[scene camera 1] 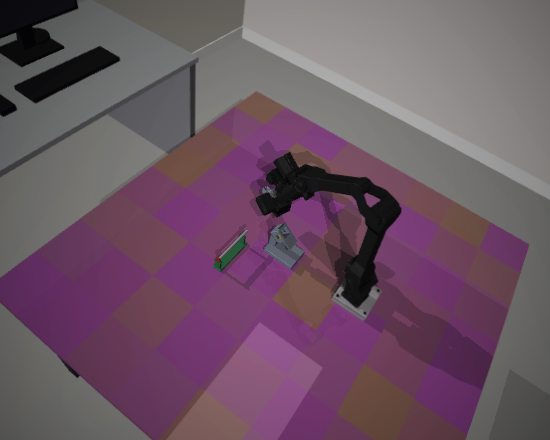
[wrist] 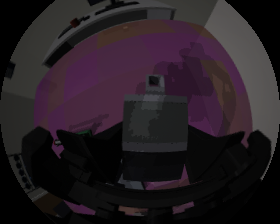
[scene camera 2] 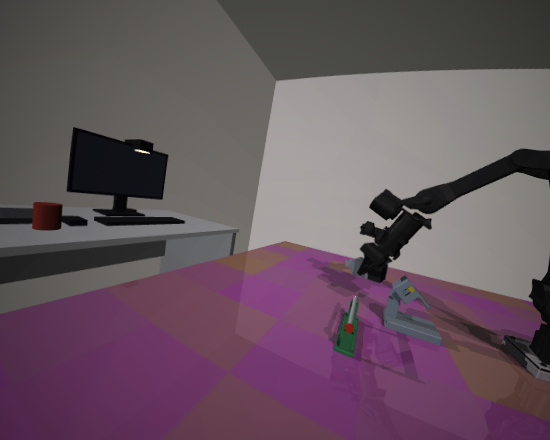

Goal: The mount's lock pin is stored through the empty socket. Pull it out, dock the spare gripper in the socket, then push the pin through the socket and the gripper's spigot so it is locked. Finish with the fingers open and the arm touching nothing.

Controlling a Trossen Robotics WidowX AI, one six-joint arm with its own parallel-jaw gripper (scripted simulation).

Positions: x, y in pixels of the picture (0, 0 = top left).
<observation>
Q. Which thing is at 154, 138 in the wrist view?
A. A spare gripper.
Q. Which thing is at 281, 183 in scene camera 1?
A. My gripper.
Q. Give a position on a grey mount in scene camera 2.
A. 403, 289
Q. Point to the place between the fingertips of my gripper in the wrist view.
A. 152, 122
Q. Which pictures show my gripper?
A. Scene camera 1, the wrist view and scene camera 2: all of them.
</observation>
